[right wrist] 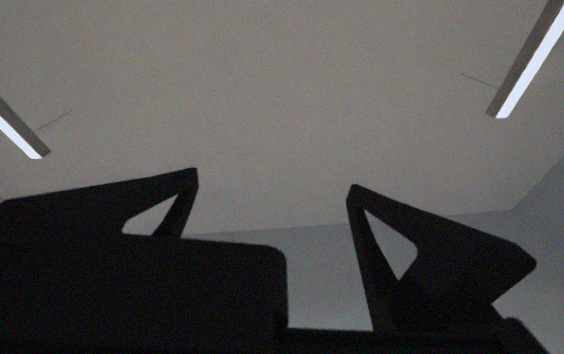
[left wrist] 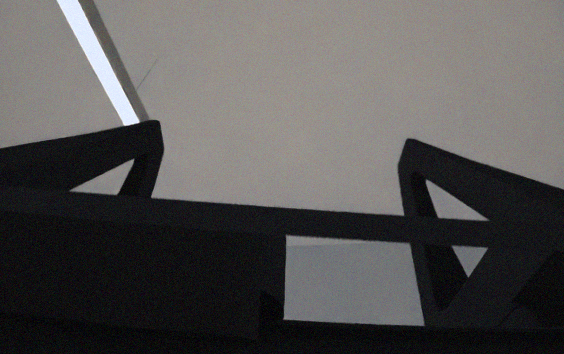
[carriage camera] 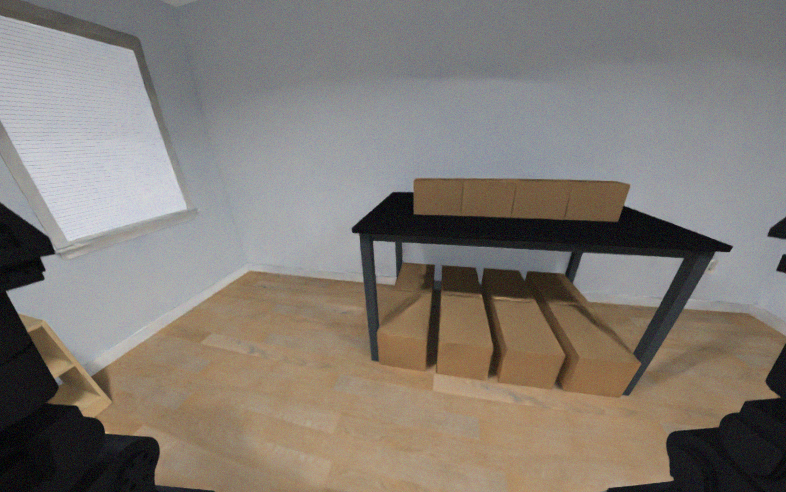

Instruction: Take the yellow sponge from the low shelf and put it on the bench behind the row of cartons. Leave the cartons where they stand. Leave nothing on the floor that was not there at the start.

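Frame: origin at the left arm's base, x ahead, y left, z up, level; metres.
Where they show: left gripper, fingertip midpoint: (left wrist: 282, 143); right gripper, fingertip midpoint: (right wrist: 275, 184).
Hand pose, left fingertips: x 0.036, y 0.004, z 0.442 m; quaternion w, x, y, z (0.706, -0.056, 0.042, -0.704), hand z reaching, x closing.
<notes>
After its pixels a point has its place.
A black-topped bench (carriage camera: 522, 234) {y -0.850, x 0.803, z 0.072 m} with dark legs stands right of the middle in the carriage camera. A row of several brown cartons (carriage camera: 487, 199) {y -0.787, x 1.065, z 0.164 m} stands on it, side by side, and hides the bench top behind them. A low pale wooden shelf (carriage camera: 87, 387) {y 1.434, x 0.623, z -0.711 m} shows in part at the left edge, partly covered by the robot's arm. The yellow sponge does not show in these views. My left gripper (left wrist: 282, 143) {y 0.004, x 0.036, z 0.442 m} is open, its fingers wide apart against the ceiling. My right gripper (right wrist: 275, 184) {y -0.680, x 0.041, z 0.432 m} is open and empty too, pointing up at the ceiling.
Several long brown boxes (carriage camera: 464, 330) {y -0.705, x 0.933, z -0.572 m} lie on the floor under the bench, between its legs. The back wall (carriage camera: 301, 145) {y 0.473, x 2.008, z 0.466 m} is behind the bench. A window (carriage camera: 92, 127) {y 1.594, x 1.390, z 0.652 m} is in the left wall. My dark arms show at both lower corners of the carriage camera.
</notes>
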